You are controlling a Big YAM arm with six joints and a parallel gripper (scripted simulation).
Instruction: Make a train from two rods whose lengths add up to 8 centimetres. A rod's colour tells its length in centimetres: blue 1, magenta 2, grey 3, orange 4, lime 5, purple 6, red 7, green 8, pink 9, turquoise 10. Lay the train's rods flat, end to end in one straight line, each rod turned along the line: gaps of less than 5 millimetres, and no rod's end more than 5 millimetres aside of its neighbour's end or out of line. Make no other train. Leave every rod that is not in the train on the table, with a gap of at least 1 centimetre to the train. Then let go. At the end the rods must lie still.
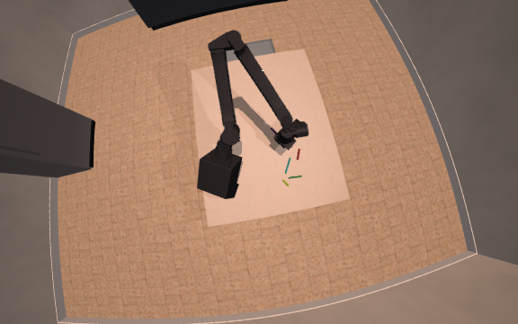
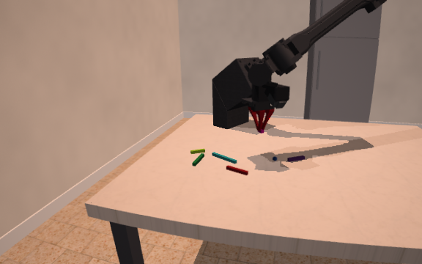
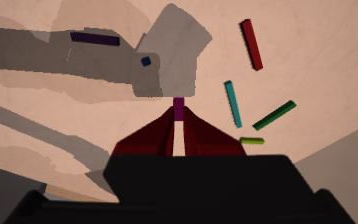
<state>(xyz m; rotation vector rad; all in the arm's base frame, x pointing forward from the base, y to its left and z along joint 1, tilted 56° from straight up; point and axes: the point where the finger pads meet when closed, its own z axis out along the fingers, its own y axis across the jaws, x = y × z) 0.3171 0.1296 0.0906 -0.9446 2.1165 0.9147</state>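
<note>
The blue rod lies 10 cm below my hand, 4 cm to the left of it and 3 cm behind it. From my hand the other things lie so: red rod: 11 cm ahead, 10 cm below, 2 cm to the right; magenta rod: 1 cm below; turquoise rod: 10 cm to the right, 10 cm below, 5 cm ahead.
</note>
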